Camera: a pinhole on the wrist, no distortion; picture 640 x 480 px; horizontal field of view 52.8 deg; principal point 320.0 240.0 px. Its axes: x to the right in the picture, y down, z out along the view. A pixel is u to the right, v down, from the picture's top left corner.
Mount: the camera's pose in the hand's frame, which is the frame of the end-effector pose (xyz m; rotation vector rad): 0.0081 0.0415 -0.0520 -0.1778 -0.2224 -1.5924
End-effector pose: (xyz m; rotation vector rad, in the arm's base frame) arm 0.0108 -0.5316 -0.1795 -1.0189 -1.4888 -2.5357
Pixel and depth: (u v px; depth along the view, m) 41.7 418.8 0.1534
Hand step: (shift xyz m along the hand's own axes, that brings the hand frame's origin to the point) 0.0492 0.1430 0.0812
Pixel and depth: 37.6 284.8 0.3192
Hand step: 0.0274 0.2565 0.2225
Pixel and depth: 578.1 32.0 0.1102
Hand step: -0.0316 0.0275 0.0645
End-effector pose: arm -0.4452 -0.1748 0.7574 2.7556 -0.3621 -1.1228
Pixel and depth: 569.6 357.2 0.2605
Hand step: 0.0457 0.0081 0.2268
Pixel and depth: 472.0 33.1 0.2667
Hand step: -0.0860 0.0500 0.2191
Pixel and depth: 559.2 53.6 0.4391
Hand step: -0.1349 -0.0023 0.4096
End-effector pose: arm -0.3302 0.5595 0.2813 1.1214 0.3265 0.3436
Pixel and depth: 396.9 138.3 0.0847
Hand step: -0.0076 0.0534 0.0321
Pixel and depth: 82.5 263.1 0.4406
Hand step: 0.0188 0.3089 0.3341
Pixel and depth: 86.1 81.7 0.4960
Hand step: -0.1194 0.3436 0.3789
